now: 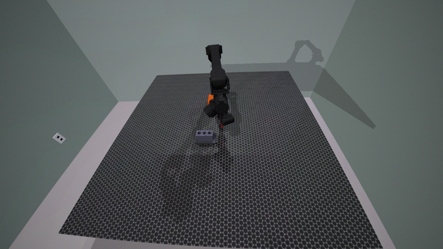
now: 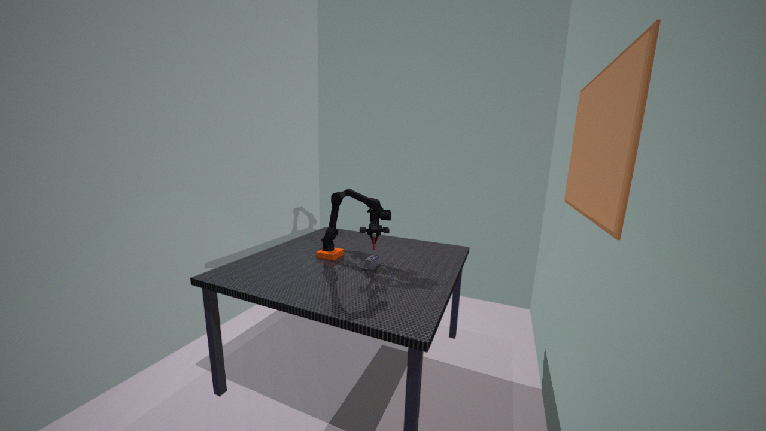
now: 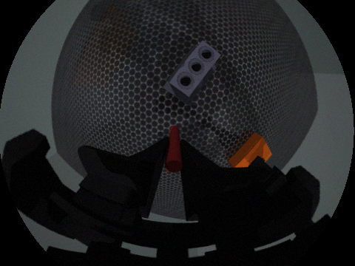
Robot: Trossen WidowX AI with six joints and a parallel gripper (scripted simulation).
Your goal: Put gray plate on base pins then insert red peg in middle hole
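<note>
Right now the gray plate is 1 cm ahead of my gripper tip, 11 cm to the right of it and 7 cm below it. Round my gripper tip: red peg: right at my gripper tip; then base: 1 cm ahead, 11 cm to the right, 11 cm below.
</note>
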